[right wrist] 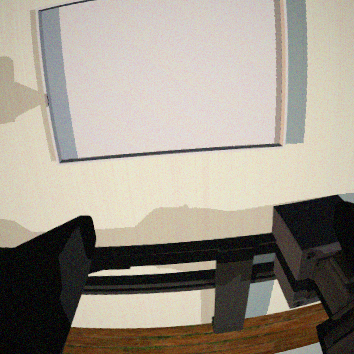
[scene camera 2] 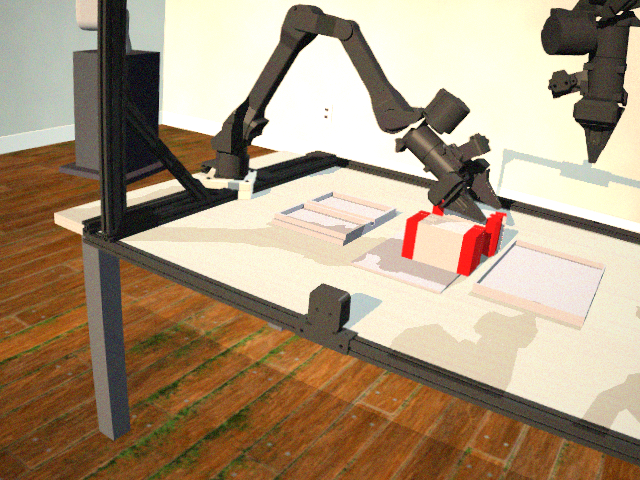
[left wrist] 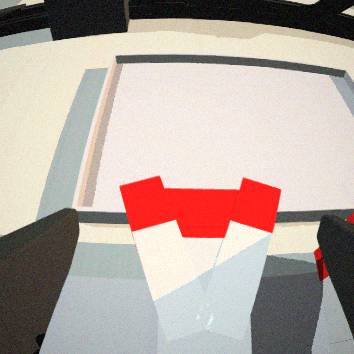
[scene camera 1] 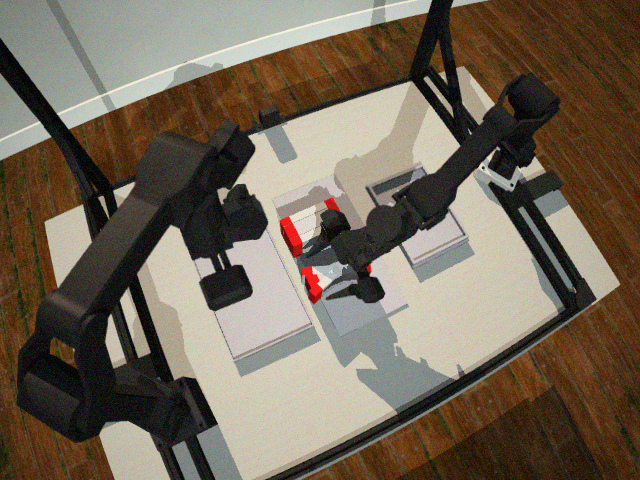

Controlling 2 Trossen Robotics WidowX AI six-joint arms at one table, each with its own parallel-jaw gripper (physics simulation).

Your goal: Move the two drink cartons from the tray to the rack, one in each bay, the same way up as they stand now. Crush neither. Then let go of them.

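Places are measured from the left arm's base along level axes (x up, y left, z back), in millimetres.
Pixels of known places: left gripper, fingertip midpoint: (scene camera 2: pixel 492 214) (left wrist: pixel 203 225) (scene camera 1: pixel 316 277); right gripper, fingertip midpoint: (right wrist: pixel 218 222) (scene camera 2: pixel 596 156) (scene camera 1: pixel 215 267); left arm's base, origin of the base link: (scene camera 2: pixel 230 175) (scene camera 1: pixel 502 165); right arm's base, origin of the base link: (right wrist: pixel 331 273) (scene camera 1: pixel 170 413).
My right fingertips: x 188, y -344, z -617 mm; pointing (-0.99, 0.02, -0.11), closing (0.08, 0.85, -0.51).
Observation:
Ahead of a thing's pixels: the offset from my right fingertips to its top centre. "pt": to the spot under its first point.
Two white cartons with red ends stand on the flat pale tray (scene camera 1: pixel 361 311) (scene camera 2: pixel 440 284). The first carton @[dx -152, dy +50, dz +211 mm] (scene camera 1: pixel 310 222) (scene camera 2: pixel 439 242) is nearer the wall in scene camera 1. The second carton @[dx -152, dy +142, dz +150 mm] (scene camera 1: pixel 326 276) (scene camera 2: pixel 494 233) (left wrist: pixel 200 215) is beside it, apart. My left gripper (scene camera 1: pixel 318 276) (scene camera 2: pixel 492 212) (left wrist: pixel 203 225) is open; its fingers stand either side of the second carton's top, with gaps in the left wrist view. My right gripper (scene camera 2: pixel 592 159) (right wrist: pixel 218 222) is open and empty, high over the table. The two-bay rack @[dx -204, dy +220, dz +387 mm] (scene camera 1: pixel 439 238) (scene camera 2: pixel 305 226) holds no carton; my left arm hides part of it.
A large low-walled container @[dx -208, dy +7, dz +36 mm] (scene camera 1: pixel 273 341) (scene camera 2: pixel 527 306) (left wrist: pixel 225 59) (right wrist: pixel 284 75) lies beside the tray, on the side away from the rack, partly under my right gripper in scene camera 1. A dark box @[pt dx -176, dy -196, dz +392 mm] (scene camera 1: pixel 268 116) (scene camera 2: pixel 329 310) stands on the table's edge frame. Dark frame posts rise at the table's ends.

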